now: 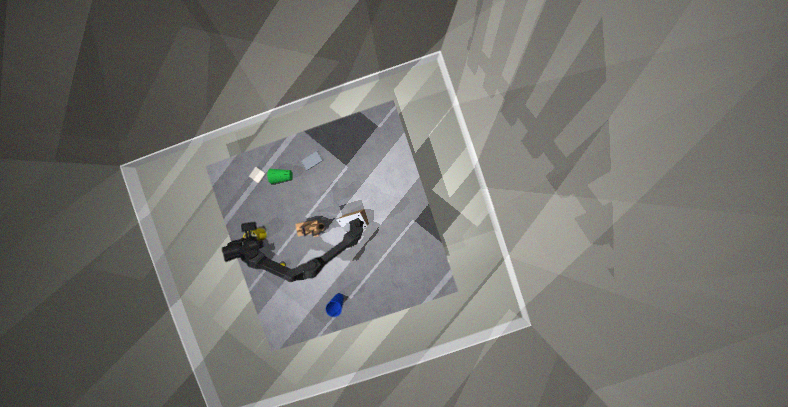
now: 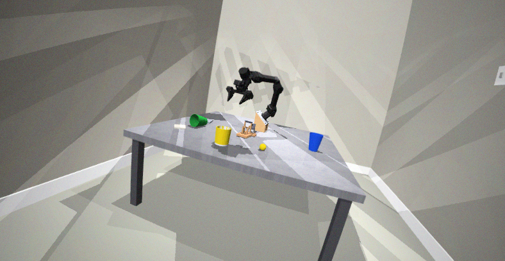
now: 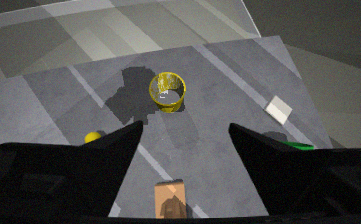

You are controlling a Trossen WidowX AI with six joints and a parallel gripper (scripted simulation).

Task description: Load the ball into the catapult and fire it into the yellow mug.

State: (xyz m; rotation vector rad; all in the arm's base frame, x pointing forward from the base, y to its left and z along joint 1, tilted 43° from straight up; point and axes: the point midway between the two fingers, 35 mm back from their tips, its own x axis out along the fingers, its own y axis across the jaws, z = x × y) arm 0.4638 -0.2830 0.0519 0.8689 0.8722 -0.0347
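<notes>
Now: the small black ball 290 mm behind my gripper tip, 120 mm to the left of it and 180 mm below it. Round my gripper tip: yellow ball 70 mm ahead, 240 mm to the left, 220 mm below; wooden catapult 220 mm behind, 120 mm to the left, 190 mm below; yellow mug 110 mm ahead, 10 mm to the right, 220 mm below.
</notes>
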